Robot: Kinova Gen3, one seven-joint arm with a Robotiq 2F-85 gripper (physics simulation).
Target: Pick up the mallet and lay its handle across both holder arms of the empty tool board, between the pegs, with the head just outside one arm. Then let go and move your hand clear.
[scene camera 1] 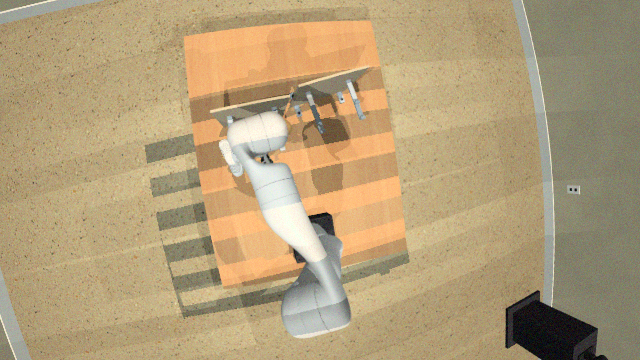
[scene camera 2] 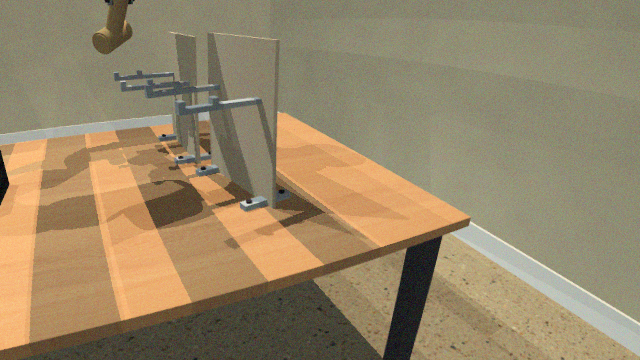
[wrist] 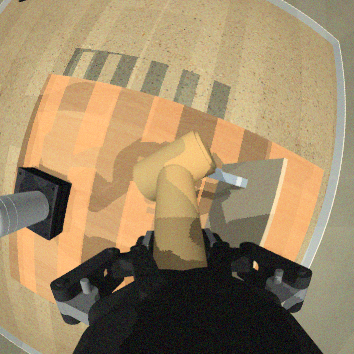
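Observation:
My gripper (wrist: 177, 238) is shut on the mallet's handle; most of the gripper is hidden under the arm in scene camera 1. The tan mallet (scene camera 2: 113, 31) (wrist: 179, 215) hangs in the air, its cylindrical head beyond the fingers. The left tool board (scene camera 1: 256, 107) (scene camera 2: 185, 52) (wrist: 249, 202) stands upright, partly under the arm. One of its holder arms (wrist: 228, 177) shows beside the mallet's head, partly hidden. In scene camera 2 the mallet is above the level of the holder arms. The right tool board (scene camera 1: 330, 84) (scene camera 2: 245, 75) has two bare holder arms (scene camera 1: 356, 101) (scene camera 2: 235, 104). The mallet is hidden in scene camera 1.
Both boards stand close together on the wooden table (scene camera 1: 280, 55) (scene camera 2: 400, 200), held by small clamped feet (scene camera 2: 254, 203). The black base plate (scene camera 1: 325, 220) (wrist: 57, 205) is at the robot's side of the table. Striped shadows cross the table.

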